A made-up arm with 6 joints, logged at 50 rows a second.
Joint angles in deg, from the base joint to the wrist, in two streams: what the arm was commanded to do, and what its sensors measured. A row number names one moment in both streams.
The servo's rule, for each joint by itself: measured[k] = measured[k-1] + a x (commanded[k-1-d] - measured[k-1]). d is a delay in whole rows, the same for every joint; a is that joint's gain. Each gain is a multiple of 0.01, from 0.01 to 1. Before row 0 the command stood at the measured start. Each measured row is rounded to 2 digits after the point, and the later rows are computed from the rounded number. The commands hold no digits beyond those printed.
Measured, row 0: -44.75, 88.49, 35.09, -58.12, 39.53, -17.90
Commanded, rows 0 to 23: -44.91, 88.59, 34.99, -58.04, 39.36, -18.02; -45.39, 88.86, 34.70, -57.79, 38.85, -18.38; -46.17, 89.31, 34.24, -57.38, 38.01, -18.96; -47.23, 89.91, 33.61, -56.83, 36.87, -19.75; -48.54, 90.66, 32.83, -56.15, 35.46, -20.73; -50.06, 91.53, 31.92, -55.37, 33.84, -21.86; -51.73, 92.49, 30.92, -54.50, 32.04, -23.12; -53.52, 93.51, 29.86, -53.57, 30.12, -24.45; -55.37, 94.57, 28.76, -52.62, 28.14, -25.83; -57.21, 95.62, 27.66, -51.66, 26.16, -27.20; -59.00, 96.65, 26.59, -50.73, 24.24, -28.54; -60.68, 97.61, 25.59, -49.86, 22.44, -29.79; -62.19, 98.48, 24.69, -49.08, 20.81, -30.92; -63.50, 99.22, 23.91, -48.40, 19.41, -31.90; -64.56, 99.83, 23.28, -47.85, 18.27, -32.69; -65.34, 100.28, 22.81, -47.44, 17.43, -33.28; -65.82, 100.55, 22.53, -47.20, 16.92, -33.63; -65.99, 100.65, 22.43, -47.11, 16.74, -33.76; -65.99, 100.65, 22.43, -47.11, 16.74, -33.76; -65.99, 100.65, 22.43, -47.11, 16.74, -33.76; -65.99, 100.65, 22.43, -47.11, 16.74, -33.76; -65.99, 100.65, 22.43, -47.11, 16.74, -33.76; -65.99, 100.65, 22.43, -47.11, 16.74, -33.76; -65.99, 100.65, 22.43, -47.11, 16.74, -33.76
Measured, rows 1 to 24: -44.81, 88.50, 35.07, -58.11, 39.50, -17.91; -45.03, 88.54, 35.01, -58.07, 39.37, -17.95; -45.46, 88.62, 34.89, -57.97, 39.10, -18.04; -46.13, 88.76, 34.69, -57.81, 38.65, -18.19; -47.05, 88.97, 34.39, -57.58, 38.01, -18.42; -48.19, 89.25, 33.99, -57.27, 37.18, -18.73; -49.54, 89.61, 33.50, -56.88, 36.15, -19.13; -51.05, 90.04, 32.92, -56.42, 34.94, -19.61; -52.69, 90.54, 32.25, -55.89, 33.58, -20.17; -54.41, 91.10, 31.52, -55.30, 32.10, -20.80; -56.15, 91.71, 30.73, -54.66, 30.53, -21.50; -57.87, 92.36, 29.91, -53.99, 28.91, -22.25; -59.51, 93.03, 29.07, -53.30, 27.29, -23.03; -61.03, 93.71, 28.24, -52.61, 25.71, -23.83; -62.37, 94.38, 27.45, -51.94, 24.22, -24.63; -63.50, 95.03, 26.71, -51.31, 22.86, -25.41; -64.38, 95.64, 26.04, -50.73, 21.67, -26.15; -64.99, 96.19, 25.46, -50.22, 20.68, -26.83; -65.37, 96.68, 24.98, -49.78, 19.89, -27.45; -65.61, 97.12, 24.57, -49.41, 19.26, -28.02; -65.75, 97.51, 24.23, -49.09, 18.76, -28.54; -65.84, 97.86, 23.94, -48.81, 18.36, -29.01; -65.90, 98.17, 23.70, -48.57, 18.04, -29.44; -65.93, 98.44, 23.50, -48.37, 17.78, -29.83
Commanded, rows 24 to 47: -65.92, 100.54, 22.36, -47.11, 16.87, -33.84; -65.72, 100.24, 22.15, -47.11, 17.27, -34.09; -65.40, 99.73, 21.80, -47.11, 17.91, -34.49; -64.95, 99.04, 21.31, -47.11, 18.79, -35.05; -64.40, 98.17, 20.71, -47.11, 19.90, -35.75; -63.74, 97.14, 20.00, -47.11, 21.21, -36.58; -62.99, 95.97, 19.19, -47.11, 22.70, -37.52; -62.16, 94.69, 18.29, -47.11, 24.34, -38.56; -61.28, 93.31, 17.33, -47.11, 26.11, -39.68; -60.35, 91.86, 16.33, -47.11, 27.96, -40.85; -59.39, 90.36, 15.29, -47.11, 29.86, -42.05; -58.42, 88.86, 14.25, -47.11, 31.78, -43.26; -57.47, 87.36, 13.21, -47.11, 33.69, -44.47; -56.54, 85.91, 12.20, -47.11, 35.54, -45.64; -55.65, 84.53, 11.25, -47.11, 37.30, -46.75; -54.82, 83.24, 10.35, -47.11, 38.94, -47.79; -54.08, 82.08, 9.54, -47.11, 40.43, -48.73; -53.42, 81.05, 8.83, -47.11, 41.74, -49.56; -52.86, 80.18, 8.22, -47.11, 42.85, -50.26; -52.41, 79.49, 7.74, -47.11, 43.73, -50.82; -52.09, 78.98, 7.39, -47.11, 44.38, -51.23; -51.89, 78.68, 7.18, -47.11, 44.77, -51.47; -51.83, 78.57, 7.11, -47.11, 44.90, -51.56; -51.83, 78.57, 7.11, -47.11, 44.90, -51.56
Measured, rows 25 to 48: -65.93, 98.67, 23.32, -48.19, 17.60, -30.19; -65.85, 98.84, 23.13, -48.04, 17.53, -30.54; -65.68, 98.94, 22.92, -47.91, 17.61, -30.90; -65.40, 98.95, 22.66, -47.80, 17.85, -31.27; -65.02, 98.86, 22.35, -47.70, 18.26, -31.67; -64.53, 98.67, 21.97, -47.62, 18.85, -32.11; -63.94, 98.37, 21.53, -47.55, 19.62, -32.60; -63.26, 97.97, 21.01, -47.49, 20.56, -33.14; -62.51, 97.46, 20.42, -47.44, 21.67, -33.73; -61.69, 96.84, 19.77, -47.39, 22.93, -34.37; -60.82, 96.13, 19.05, -47.35, 24.32, -35.06; -59.91, 95.33, 18.28, -47.32, 25.81, -35.80; -58.98, 94.45, 17.47, -47.29, 27.39, -36.58; -58.05, 93.51, 16.63, -47.26, 29.02, -37.40; -57.14, 92.52, 15.77, -47.24, 30.68, -38.24; -56.26, 91.50, 14.90, -47.22, 32.33, -39.10; -55.43, 90.46, 14.04, -47.20, 33.95, -39.97; -54.67, 89.42, 13.21, -47.19, 35.51, -40.83; -53.98, 88.40, 12.41, -47.18, 36.98, -41.68; -53.38, 87.42, 11.66, -47.17, 38.33, -42.50; -52.89, 86.49, 10.98, -47.16, 39.54, -43.29; -52.51, 85.63, 10.37, -47.15, 40.59, -44.03; -52.25, 84.85, 9.85, -47.14, 41.45, -44.71; -52.09, 84.16, 9.41, -47.14, 42.14, -45.33
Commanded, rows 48 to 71: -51.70, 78.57, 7.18, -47.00, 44.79, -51.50; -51.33, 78.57, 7.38, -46.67, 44.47, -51.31; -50.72, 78.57, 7.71, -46.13, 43.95, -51.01; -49.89, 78.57, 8.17, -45.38, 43.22, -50.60; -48.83, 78.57, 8.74, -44.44, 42.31, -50.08; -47.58, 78.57, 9.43, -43.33, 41.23, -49.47; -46.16, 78.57, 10.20, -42.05, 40.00, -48.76; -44.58, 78.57, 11.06, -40.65, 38.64, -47.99; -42.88, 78.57, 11.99, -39.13, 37.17, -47.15; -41.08, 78.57, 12.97, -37.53, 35.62, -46.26; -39.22, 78.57, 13.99, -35.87, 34.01, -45.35; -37.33, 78.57, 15.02, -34.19, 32.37, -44.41; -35.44, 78.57, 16.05, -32.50, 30.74, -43.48; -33.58, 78.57, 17.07, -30.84, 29.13, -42.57; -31.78, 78.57, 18.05, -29.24, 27.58, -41.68; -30.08, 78.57, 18.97, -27.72, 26.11, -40.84; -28.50, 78.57, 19.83, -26.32, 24.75, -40.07; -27.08, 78.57, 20.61, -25.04, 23.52, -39.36; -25.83, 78.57, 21.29, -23.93, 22.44, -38.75; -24.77, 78.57, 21.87, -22.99, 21.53, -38.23; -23.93, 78.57, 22.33, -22.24, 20.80, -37.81; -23.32, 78.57, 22.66, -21.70, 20.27, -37.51; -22.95, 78.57, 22.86, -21.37, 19.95, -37.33; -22.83, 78.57, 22.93, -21.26, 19.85, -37.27
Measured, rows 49 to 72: -51.94, 83.55, 9.05, -47.12, 42.67, -45.89; -51.71, 83.00, 8.78, -47.06, 43.03, -46.38; -51.33, 82.51, 8.61, -46.93, 43.21, -46.80; -50.78, 82.08, 8.54, -46.71, 43.21, -47.14; -50.04, 81.69, 8.57, -46.39, 43.03, -47.40; -49.11, 81.35, 8.71, -45.96, 42.67, -47.59; -47.99, 81.04, 8.95, -45.41, 42.14, -47.70; -46.69, 80.77, 9.29, -44.74, 41.44, -47.73; -45.24, 80.53, 9.72, -43.95, 40.59, -47.68; -43.66, 80.31, 10.24, -43.05, 39.60, -47.55; -41.97, 80.12, 10.84, -42.04, 38.48, -47.35; -40.21, 79.95, 11.51, -40.94, 37.26, -47.09; -38.40, 79.80, 12.24, -39.76, 35.96, -46.77; -36.57, 79.66, 13.01, -38.51, 34.59, -46.39; -34.75, 79.54, 13.82, -37.21, 33.19, -45.97; -32.98, 79.43, 14.64, -35.88, 31.77, -45.51; -31.28, 79.34, 15.47, -34.54, 30.37, -45.02; -29.68, 79.26, 16.29, -33.21, 29.00, -44.51; -28.22, 79.18, 17.09, -31.91, 27.69, -43.99; -26.91, 79.11, 17.85, -30.66, 26.46, -43.47; -25.78, 79.05, 18.57, -29.48, 25.33, -42.96; -24.85, 79.00, 19.22, -28.39, 24.32, -42.47; -24.13, 78.95, 19.80, -27.41, 23.45, -42.01; -23.64, 78.91, 20.30, -26.55, 22.73, -41.58
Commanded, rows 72 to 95: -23.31, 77.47, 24.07, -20.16, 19.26, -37.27; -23.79, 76.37, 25.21, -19.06, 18.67, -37.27; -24.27, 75.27, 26.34, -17.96, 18.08, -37.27; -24.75, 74.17, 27.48, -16.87, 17.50, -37.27; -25.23, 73.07, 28.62, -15.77, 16.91, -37.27; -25.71, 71.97, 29.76, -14.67, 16.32, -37.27; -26.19, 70.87, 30.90, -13.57, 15.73, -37.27; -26.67, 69.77, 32.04, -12.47, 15.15, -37.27; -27.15, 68.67, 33.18, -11.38, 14.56, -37.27; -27.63, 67.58, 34.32, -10.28, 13.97, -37.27; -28.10, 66.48, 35.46, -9.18, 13.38, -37.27; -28.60, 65.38, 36.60, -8.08, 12.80, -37.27; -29.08, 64.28, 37.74, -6.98, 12.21, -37.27; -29.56, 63.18, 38.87, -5.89, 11.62, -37.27; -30.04, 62.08, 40.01, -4.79, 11.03, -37.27; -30.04, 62.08, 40.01, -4.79, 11.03, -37.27; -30.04, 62.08, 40.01, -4.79, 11.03, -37.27; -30.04, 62.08, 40.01, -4.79, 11.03, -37.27; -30.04, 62.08, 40.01, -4.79, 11.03, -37.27; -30.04, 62.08, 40.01, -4.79, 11.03, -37.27; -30.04, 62.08, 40.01, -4.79, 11.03, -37.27; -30.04, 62.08, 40.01, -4.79, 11.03, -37.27; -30.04, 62.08, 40.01, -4.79, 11.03, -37.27; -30.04, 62.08, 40.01, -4.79, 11.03, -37.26
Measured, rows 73 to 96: -23.51, 78.75, 20.90, -25.66, 22.04, -41.19; -23.62, 78.49, 21.59, -24.74, 21.37, -40.84; -23.87, 78.14, 22.35, -23.79, 20.71, -40.52; -24.20, 77.70, 23.17, -22.82, 20.07, -40.23; -24.59, 77.19, 24.04, -21.83, 19.44, -39.96; -25.02, 76.62, 24.96, -20.83, 18.82, -39.72; -25.46, 75.99, 25.91, -19.81, 18.20, -39.50; -25.92, 75.31, 26.89, -18.78, 17.59, -39.30; -26.39, 74.58, 27.90, -17.74, 16.98, -39.12; -26.86, 73.81, 28.93, -16.70, 16.38, -38.95; -27.33, 73.00, 29.97, -15.65, 15.78, -38.80; -27.81, 72.16, 31.03, -14.59, 15.18, -38.66; -28.29, 71.29, 32.10, -13.52, 14.59, -38.53; -28.77, 70.40, 33.18, -12.45, 14.00, -38.42; -29.25, 69.48, 34.27, -11.38, 13.41, -38.32; -29.55, 68.67, 35.19, -10.46, 12.93, -38.23; -29.74, 67.95, 35.96, -9.67, 12.55, -38.14; -29.85, 67.30, 36.61, -8.99, 12.25, -38.06; -29.92, 66.73, 37.15, -8.40, 12.01, -37.99; -29.97, 66.22, 37.61, -7.89, 11.81, -37.93; -30.00, 65.76, 37.99, -7.46, 11.65, -37.87; -30.02, 65.36, 38.31, -7.09, 11.53, -37.82; -30.03, 65.00, 38.58, -6.77, 11.43, -37.77; -30.03, 64.68, 38.81, -6.49, 11.35, -37.72
